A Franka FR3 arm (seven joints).
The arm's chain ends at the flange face. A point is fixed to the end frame.
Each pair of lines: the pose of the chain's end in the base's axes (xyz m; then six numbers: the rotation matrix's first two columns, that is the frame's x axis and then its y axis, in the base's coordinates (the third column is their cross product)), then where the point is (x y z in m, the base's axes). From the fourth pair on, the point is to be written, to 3 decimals.
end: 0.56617 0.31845 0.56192 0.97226 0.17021 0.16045 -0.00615 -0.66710 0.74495
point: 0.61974 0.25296 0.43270
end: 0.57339 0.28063 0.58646 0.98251 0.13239 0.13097 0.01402 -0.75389 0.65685
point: 0.61918 0.23071 0.44765
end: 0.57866 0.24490 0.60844 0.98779 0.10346 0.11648 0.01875 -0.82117 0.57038
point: 0.61985 0.20978 0.46378
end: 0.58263 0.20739 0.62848 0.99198 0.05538 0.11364 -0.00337 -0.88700 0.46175
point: 0.621 0.190 0.480
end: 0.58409 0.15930 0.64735 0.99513 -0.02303 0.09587 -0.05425 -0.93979 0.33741
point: 0.619 0.160 0.497
